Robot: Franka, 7 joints.
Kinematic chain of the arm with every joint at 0, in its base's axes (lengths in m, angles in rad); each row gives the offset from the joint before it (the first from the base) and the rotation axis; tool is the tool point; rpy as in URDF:
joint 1: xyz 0 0 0.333 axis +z
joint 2: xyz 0 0 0 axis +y
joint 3: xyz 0 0 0.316 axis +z
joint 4: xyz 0.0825 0 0 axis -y
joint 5: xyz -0.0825 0 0.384 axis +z
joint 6: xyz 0 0 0 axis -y
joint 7: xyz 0.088 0 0 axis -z
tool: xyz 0 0 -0.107 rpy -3.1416 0 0
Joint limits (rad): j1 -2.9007..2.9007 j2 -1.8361..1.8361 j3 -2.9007..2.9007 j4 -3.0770..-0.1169 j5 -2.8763..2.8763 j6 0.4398..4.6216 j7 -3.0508..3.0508
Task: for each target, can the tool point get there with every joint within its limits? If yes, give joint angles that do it. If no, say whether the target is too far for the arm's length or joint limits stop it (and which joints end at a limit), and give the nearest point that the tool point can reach.
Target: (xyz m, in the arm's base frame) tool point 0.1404 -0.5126 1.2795
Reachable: no: too far | nearest point 0.1110 -0.4051 1.0810 | short by 0.228 m
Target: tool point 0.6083 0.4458 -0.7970
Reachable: no: too far | nearest point 0.4160 0.3049 -0.3072 | short by 0.545 m
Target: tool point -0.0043 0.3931 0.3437
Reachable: yes | joints 0.5384 -0.6398 1.2522 -2.6668 -1.2366 2.0577 2.5758
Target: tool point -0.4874 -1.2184 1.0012
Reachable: no: too far | nearest point -0.2839 -0.7098 0.7223 | short by 0.615 m
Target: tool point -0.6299 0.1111 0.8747
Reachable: yes | joints -0.5851 -0.8179 -1.4955 -0.7009 0.2499 3.2654 -0.4397
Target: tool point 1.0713 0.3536 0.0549
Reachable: no: too far | nearest point 0.7910 0.2611 0.1277 | short by 0.304 m
